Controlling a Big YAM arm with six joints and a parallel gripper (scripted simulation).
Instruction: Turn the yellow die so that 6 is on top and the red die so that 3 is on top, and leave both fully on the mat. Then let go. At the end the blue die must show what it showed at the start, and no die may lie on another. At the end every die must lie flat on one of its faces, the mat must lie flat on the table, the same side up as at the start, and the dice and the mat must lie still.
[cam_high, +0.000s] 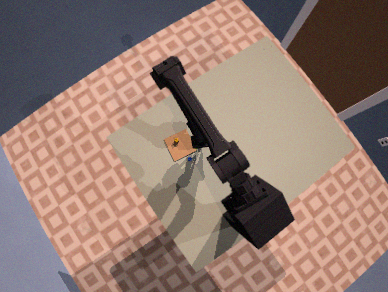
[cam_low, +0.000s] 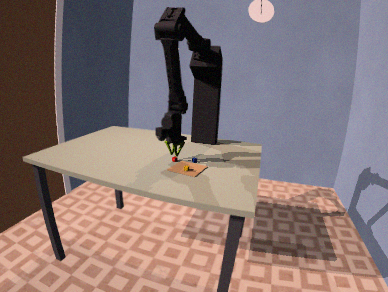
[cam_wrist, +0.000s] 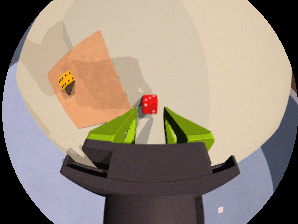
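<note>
Right now my hand is 30 mm above the red die. From my hand the other things lie so: yellow die: 130 mm to the left, 50 mm ahead, 20 mm below; blue die: 80 mm to the left, 70 mm behind, 30 mm below; orange mat: 110 mm to the left, 40 mm below, 30 mm ahead.
</note>
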